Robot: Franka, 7 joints.
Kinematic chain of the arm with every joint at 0, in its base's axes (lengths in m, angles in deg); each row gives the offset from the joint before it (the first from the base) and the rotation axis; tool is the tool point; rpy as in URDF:
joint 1: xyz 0 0 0.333 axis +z
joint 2: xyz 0 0 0 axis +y
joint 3: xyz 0 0 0.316 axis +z
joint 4: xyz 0.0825 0 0 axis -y
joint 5: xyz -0.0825 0 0.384 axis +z
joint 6: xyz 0 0 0 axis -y
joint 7: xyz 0.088 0 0 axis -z
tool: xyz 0 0 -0.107 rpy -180 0 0
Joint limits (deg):
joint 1: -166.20..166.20
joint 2: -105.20..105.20
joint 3: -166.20..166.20
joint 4: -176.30..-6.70
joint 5: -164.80..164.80
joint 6: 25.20..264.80
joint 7: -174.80..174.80
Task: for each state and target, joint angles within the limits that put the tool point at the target. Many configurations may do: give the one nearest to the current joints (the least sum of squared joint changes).
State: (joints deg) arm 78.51 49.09 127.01 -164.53 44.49 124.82 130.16
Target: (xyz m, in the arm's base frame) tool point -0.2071 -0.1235 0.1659
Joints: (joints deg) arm 81.23 10.60 120.58 -172.74 44.56 135.26 130.16
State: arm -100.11 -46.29 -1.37 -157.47 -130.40 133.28 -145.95
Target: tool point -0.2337 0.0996 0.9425
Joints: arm -108.06 -67.08 -21.69 -108.47 -132.77 122.87 -145.95
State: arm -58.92 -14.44 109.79 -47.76 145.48 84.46 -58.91
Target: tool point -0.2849 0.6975 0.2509
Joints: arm -44.95 -60.61 135.02 -79.13 134.53 81.53 -58.91
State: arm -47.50 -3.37 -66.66 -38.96 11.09 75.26 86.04
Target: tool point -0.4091 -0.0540 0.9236
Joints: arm -60.76 -23.43 -78.46 -40.64 6.92 65.94 86.04
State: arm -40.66 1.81 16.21 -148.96 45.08 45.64 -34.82
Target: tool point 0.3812 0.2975 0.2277
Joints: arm -6.40 35.22 31.37 -119.86 59.11 72.65 -34.82
